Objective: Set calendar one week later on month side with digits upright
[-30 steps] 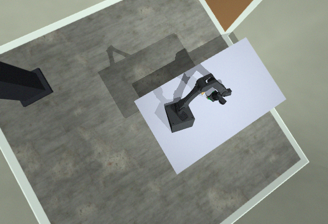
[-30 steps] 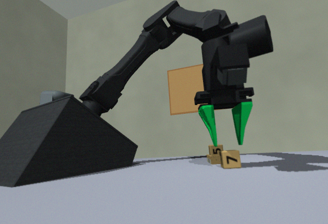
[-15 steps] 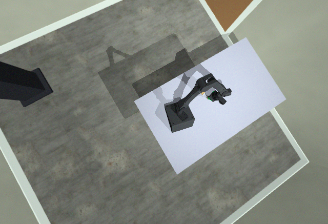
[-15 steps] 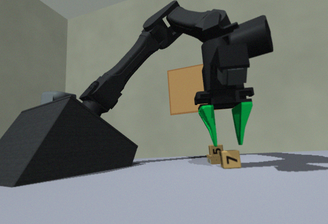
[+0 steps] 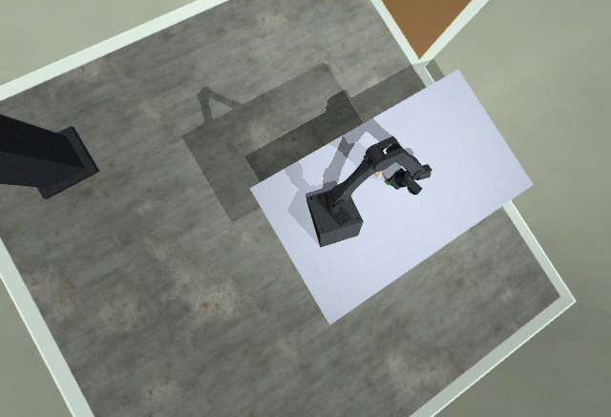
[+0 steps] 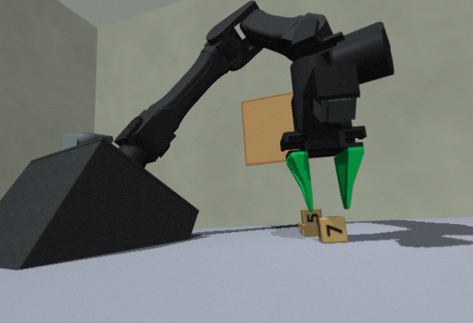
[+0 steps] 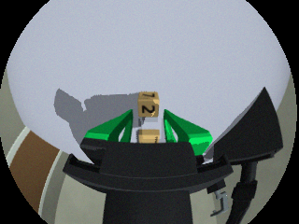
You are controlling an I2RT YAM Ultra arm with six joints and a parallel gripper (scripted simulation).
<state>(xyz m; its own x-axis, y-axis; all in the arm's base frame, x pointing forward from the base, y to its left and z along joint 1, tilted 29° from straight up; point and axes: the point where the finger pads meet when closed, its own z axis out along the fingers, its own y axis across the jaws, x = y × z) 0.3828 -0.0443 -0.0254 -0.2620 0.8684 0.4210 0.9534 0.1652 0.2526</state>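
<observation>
My gripper is now 3 cm above the wooden cube. Also, from my hand: wooden tray 10 cm to the left, 4 cm below, 3 cm behind.
</observation>
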